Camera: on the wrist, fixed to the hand. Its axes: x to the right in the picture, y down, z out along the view.
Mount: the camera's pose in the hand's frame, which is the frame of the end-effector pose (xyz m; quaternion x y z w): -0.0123 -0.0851 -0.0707 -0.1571 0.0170 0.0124 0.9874
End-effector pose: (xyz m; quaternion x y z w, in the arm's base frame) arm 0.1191 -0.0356 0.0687 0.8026 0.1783 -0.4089 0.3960
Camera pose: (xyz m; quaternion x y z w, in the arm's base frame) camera 0.0962 0.0731 0.0617 0.7394 0.2371 -0.3572 0.5191
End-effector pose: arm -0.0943 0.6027 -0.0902 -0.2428 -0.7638 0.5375 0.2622
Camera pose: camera -0.0459 0.6178 0.0089 -0.2995 -0.8311 0.4098 0.2271
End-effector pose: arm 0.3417 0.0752 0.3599 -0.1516 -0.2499 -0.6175 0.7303
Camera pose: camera 0.2697 0.0316 0.2871 -0.2570 -0.1354 -0.6424 0.7091
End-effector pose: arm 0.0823 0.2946 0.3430 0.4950 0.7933 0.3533 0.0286
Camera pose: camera -0.0045 0.2249 0.3421 0.4881 0.7221 0.4822 0.0881
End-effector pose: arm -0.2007 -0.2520 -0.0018 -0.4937 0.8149 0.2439 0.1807
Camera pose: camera -0.1230 -0.3174 0.0438 -0.5099 0.7755 0.3627 0.0840
